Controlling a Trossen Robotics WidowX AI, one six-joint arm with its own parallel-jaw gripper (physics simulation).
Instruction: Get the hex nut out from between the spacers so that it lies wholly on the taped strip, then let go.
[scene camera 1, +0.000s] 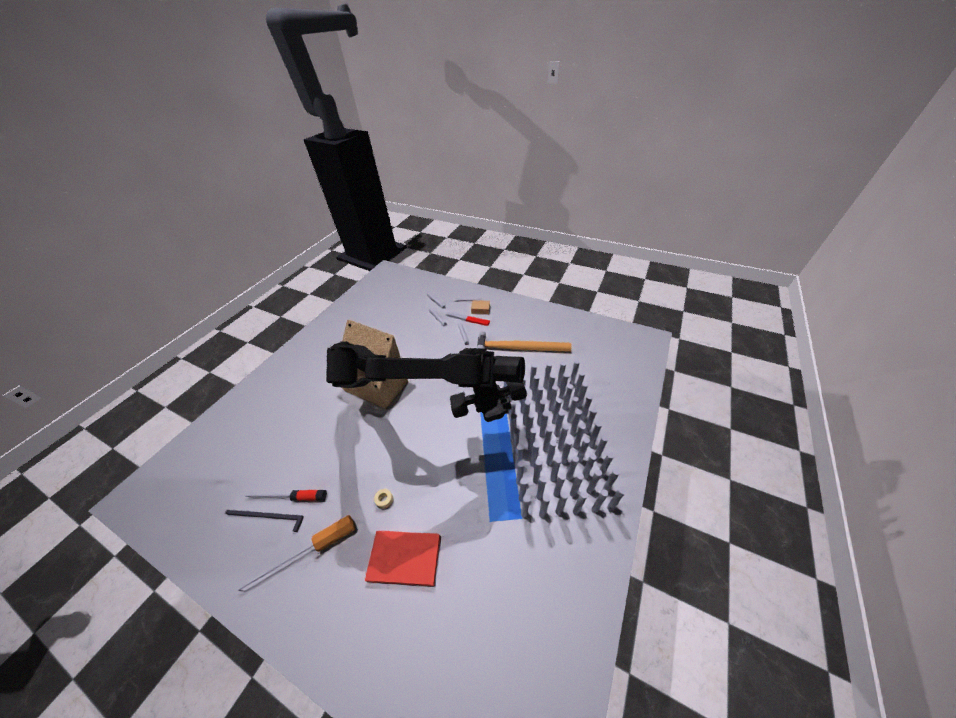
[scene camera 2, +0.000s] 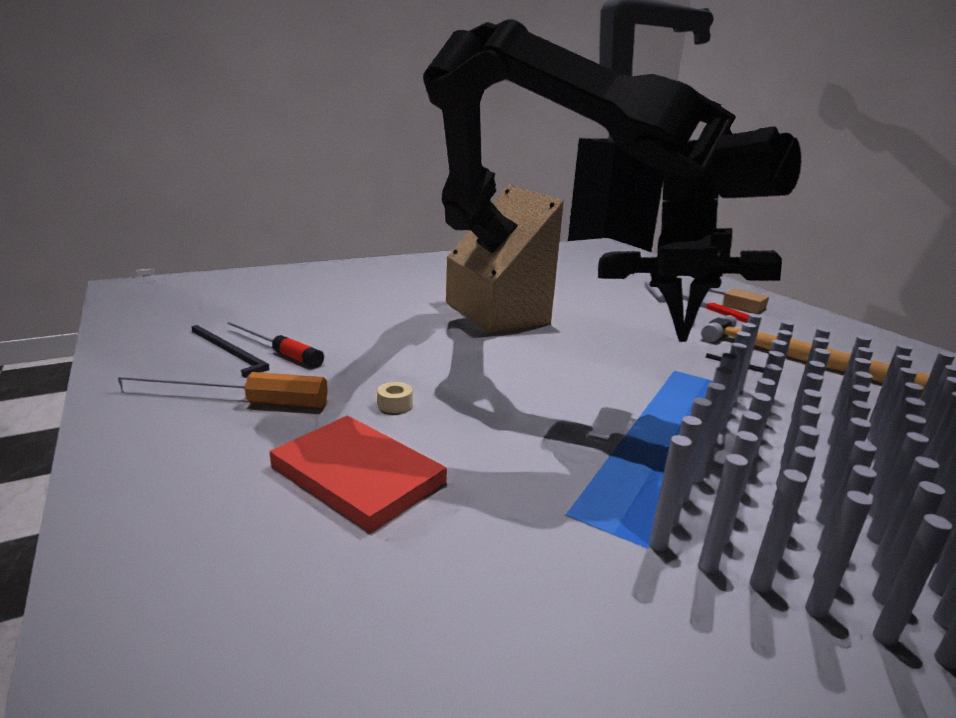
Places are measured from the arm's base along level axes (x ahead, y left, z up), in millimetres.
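Pixels of known places: gripper, fingertip midpoint: (scene camera 2: 682, 341); arm's base at its link origin: (scene camera 1: 361, 358) (scene camera 2: 497, 234).
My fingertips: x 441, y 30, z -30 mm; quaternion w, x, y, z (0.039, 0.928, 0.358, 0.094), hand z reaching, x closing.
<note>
Ahead of a thing's pixels: the offset from my fingertips to its top centre. "pt": to the spot under its first point.
The hex nut does not show in either view; the spacers may hide it. The spacers {dx +204, dy -124, dz -4 mm} (scene camera 1: 544, 509) (scene camera 2: 724, 513) are grey upright posts in several rows on the right. The taped strip {pt dx +103, dy -138, dz -114 mm} (scene camera 1: 503, 498) (scene camera 2: 610, 494) is blue and lies flat along the left side of the rows; the front posts cover part of its right edge in scene camera 2. My gripper (scene camera 1: 494, 415) (scene camera 2: 683, 337) is shut and empty, fingers pointing down. It hangs above the table near the strip's far end, left of the posts.
A wooden block (scene camera 2: 521, 289) stands beside the arm's base. A hammer (scene camera 1: 529, 346) (scene camera 2: 819, 355) lies behind the spacers. A red slab {dx -30, dy -372, dz -96 mm} (scene camera 1: 403, 558) (scene camera 2: 359, 467), a cream ring {dx -161, dy -295, dz -93 mm} (scene camera 1: 376, 498) (scene camera 2: 384, 401) and an orange-handled tool {dx -246, dy -494, dz -78 mm} (scene camera 1: 333, 533) (scene camera 2: 285, 390) lie left of the strip.
</note>
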